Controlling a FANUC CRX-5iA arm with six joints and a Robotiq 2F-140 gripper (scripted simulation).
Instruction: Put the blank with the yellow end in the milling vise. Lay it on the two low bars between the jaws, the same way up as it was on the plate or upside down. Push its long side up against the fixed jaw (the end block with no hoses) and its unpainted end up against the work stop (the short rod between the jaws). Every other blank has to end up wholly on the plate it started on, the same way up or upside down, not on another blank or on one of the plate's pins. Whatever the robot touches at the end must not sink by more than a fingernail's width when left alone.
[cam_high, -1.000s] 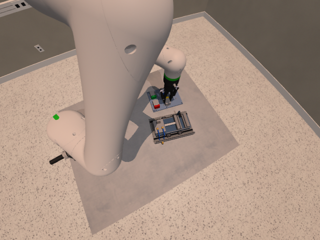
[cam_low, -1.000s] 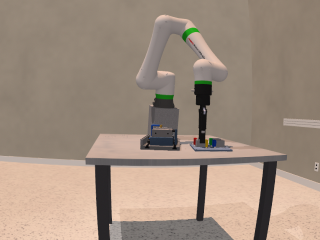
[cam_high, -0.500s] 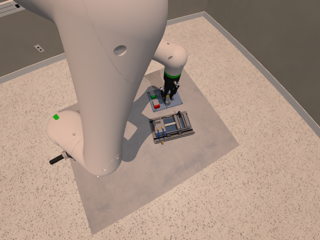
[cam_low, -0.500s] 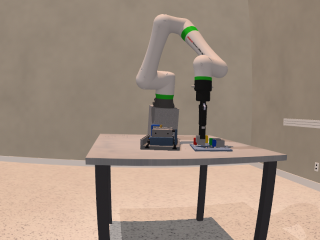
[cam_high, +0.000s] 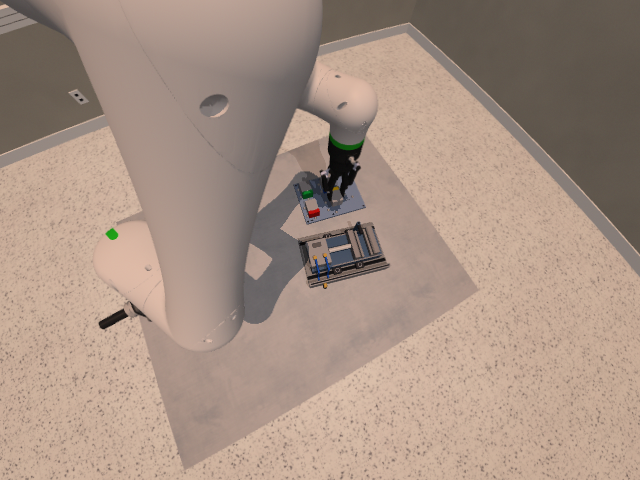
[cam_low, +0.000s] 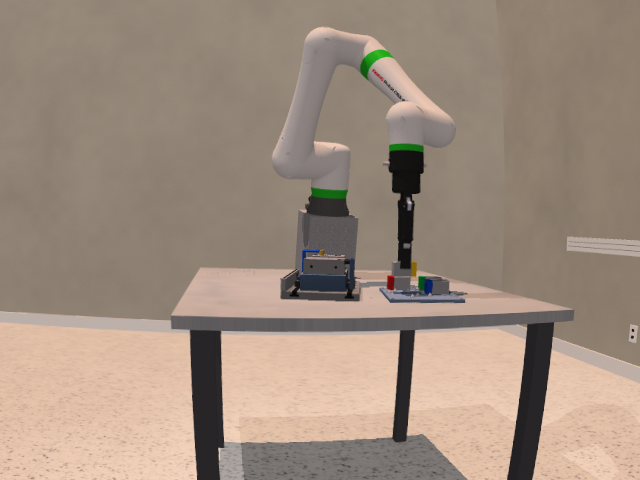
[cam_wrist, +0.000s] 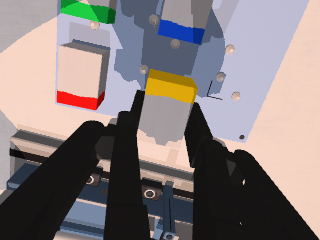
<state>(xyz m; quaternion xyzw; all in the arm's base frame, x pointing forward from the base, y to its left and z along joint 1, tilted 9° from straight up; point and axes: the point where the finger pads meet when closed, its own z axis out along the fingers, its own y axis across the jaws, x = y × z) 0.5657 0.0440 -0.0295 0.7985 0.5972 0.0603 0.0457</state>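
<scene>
Right now the plate is 10 mm ahead of my hand, 40 mm to the left of it and 100 mm below it. The rest, counted from my hand: blue-ended blank 30 mm ahead, 90 mm to the left, 80 mm below; yellow-ended blank 30 mm below; red-ended blank 90 mm behind, 30 mm to the left, 80 mm below.
</scene>
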